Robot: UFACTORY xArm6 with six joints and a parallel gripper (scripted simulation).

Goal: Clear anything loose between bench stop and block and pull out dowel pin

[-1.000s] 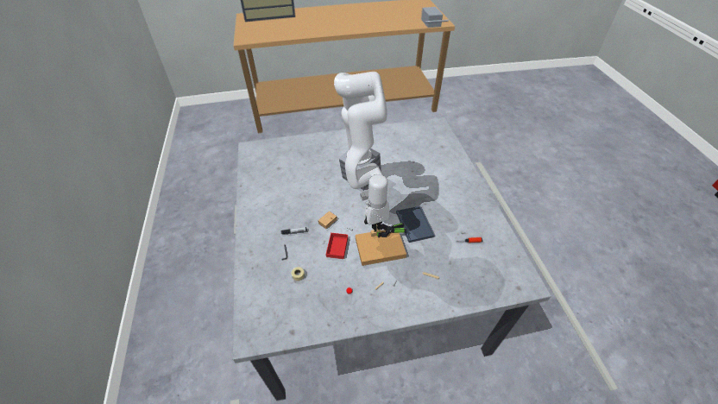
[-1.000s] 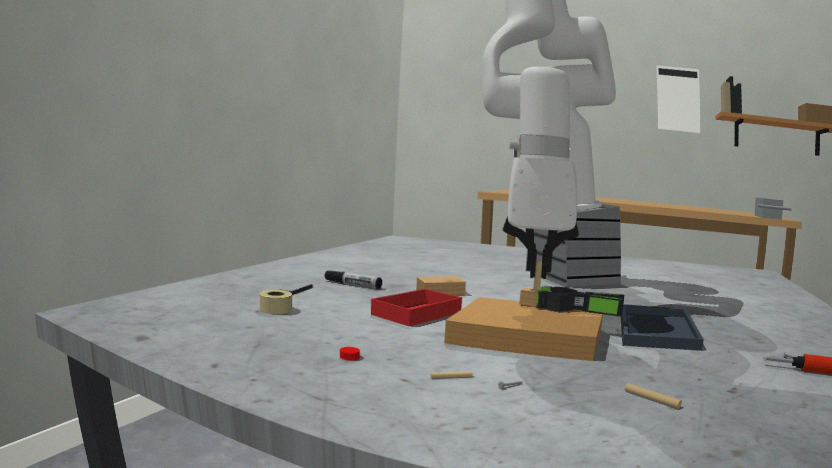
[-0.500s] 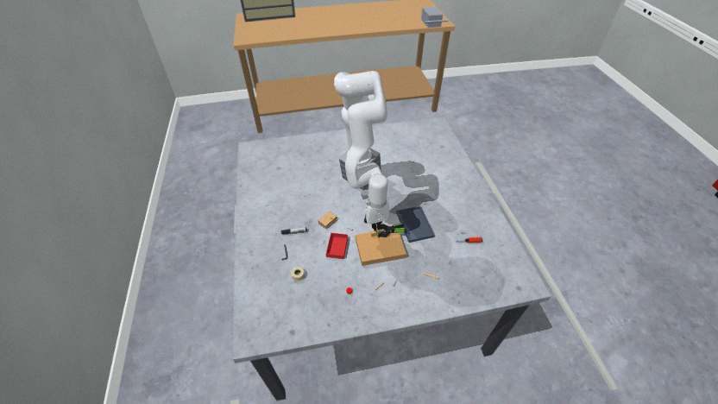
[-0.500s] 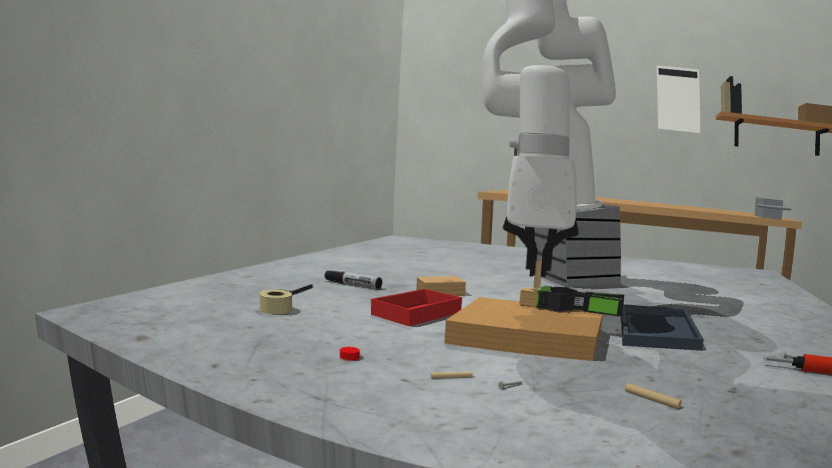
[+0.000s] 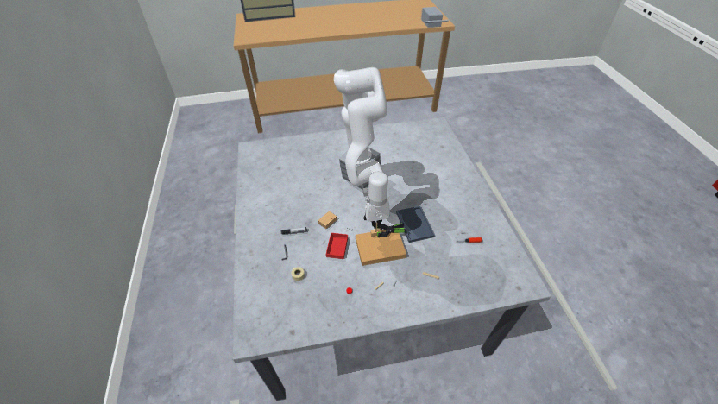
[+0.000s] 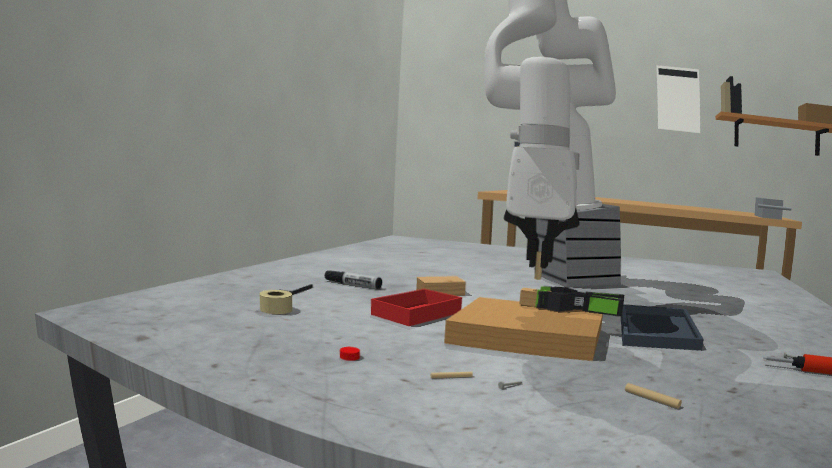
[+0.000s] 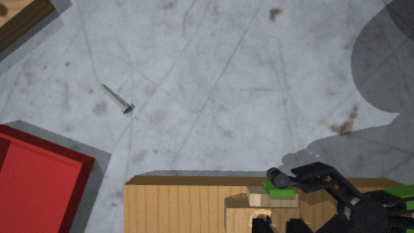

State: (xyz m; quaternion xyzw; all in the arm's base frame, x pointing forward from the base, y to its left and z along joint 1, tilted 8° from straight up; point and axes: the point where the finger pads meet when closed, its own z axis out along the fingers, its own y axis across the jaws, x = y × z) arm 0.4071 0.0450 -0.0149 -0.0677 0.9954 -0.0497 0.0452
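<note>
Right now the red tray is 40 mm ahead of my hand, 180 mm to the right of it and 100 mm below it. The rest, counted from my hand: bench board (50 mm ahead, 10 mm to the left, 90 mm below); then dowel pin (20 mm below); then wooden block (70 mm below).
</note>
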